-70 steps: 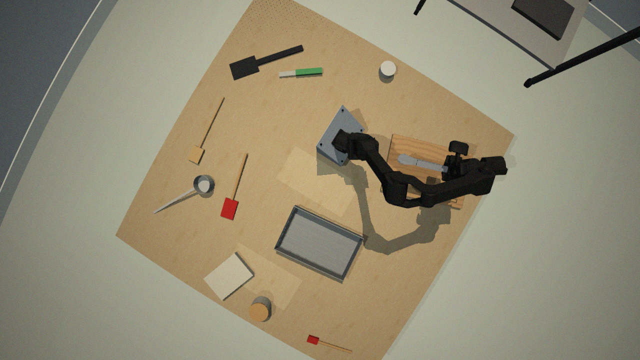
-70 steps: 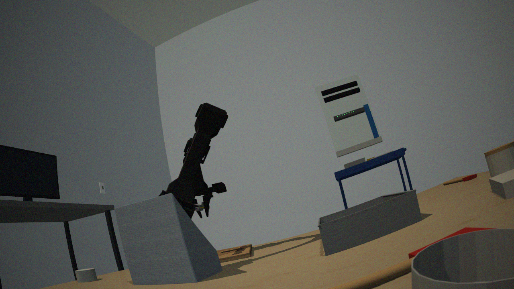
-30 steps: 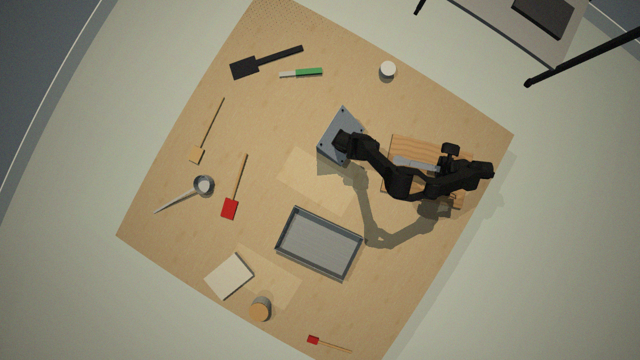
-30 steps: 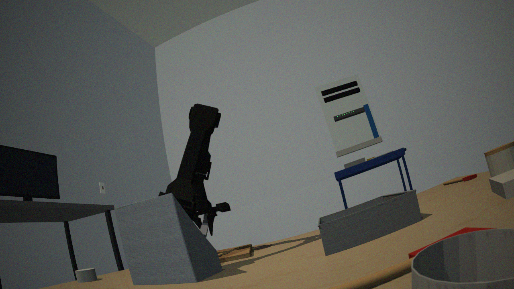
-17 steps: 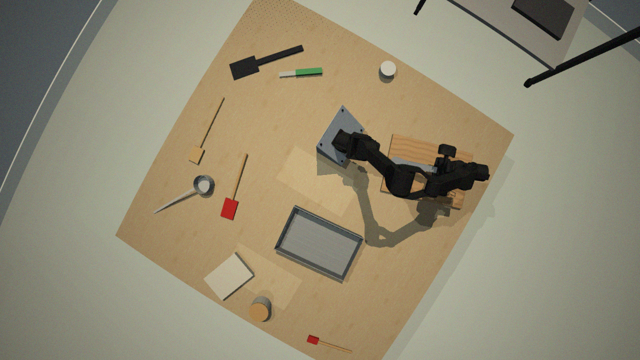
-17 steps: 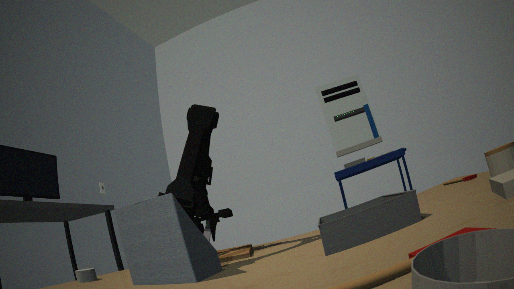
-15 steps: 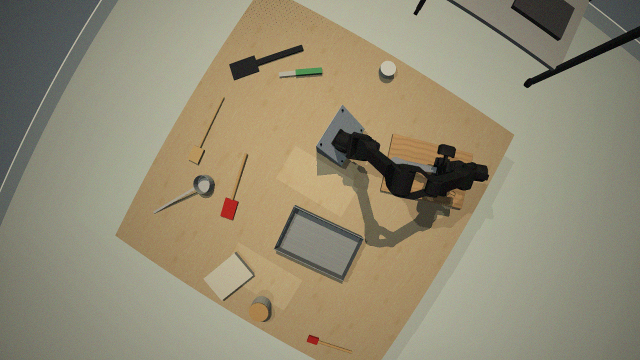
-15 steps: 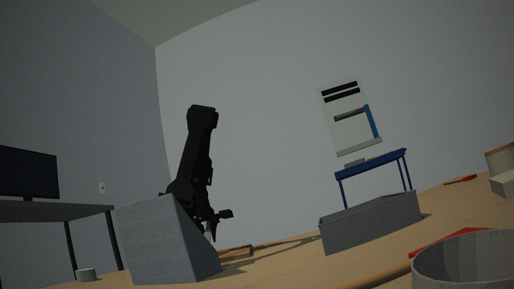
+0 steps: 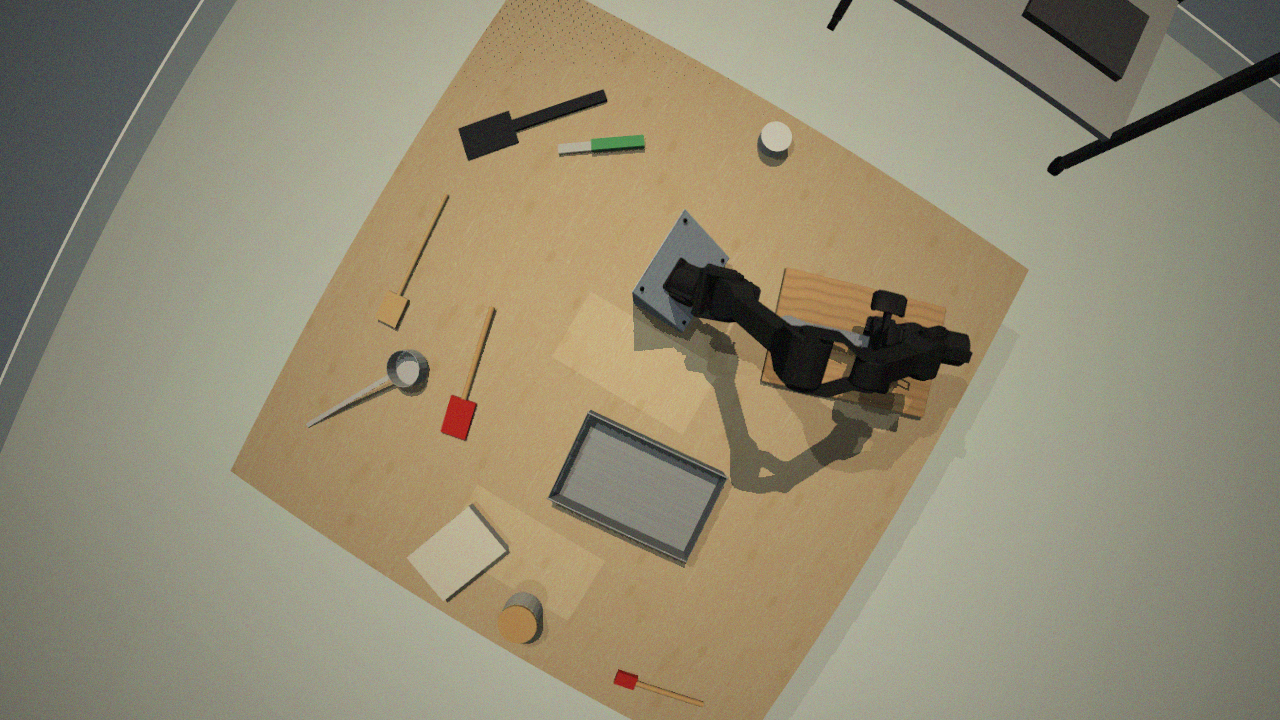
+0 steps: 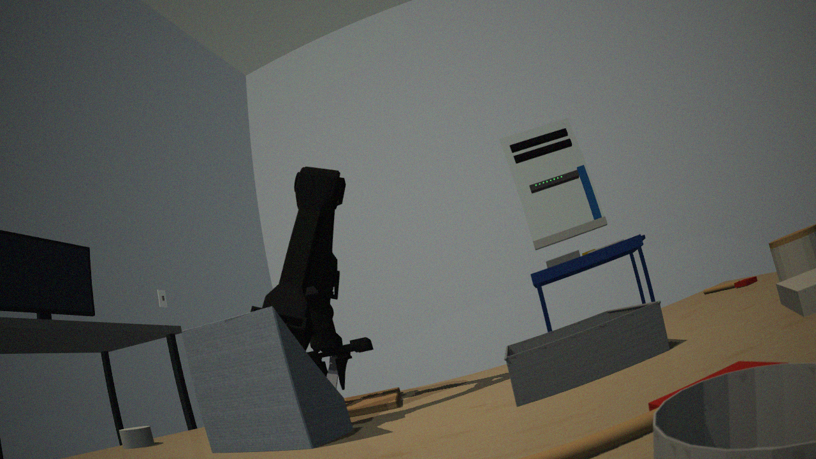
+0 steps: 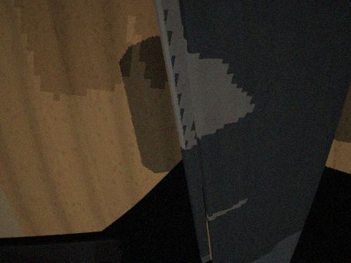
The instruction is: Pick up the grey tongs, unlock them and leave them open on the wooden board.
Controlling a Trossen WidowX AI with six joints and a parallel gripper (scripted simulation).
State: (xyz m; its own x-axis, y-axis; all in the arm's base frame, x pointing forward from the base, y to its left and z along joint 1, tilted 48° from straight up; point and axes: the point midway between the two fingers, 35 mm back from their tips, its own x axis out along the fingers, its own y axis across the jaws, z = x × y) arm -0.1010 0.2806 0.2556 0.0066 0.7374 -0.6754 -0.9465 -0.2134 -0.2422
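Now: the wooden board 40 mm below my gripper tip. Round my gripper tip: green-handled tool (70 mm behind, 680 mm to the right, 40 mm below); roasting tin (480 mm ahead, 240 mm to the right, 20 mm below); red spatula (500 mm ahead, 640 mm to the right, 40 mm below).
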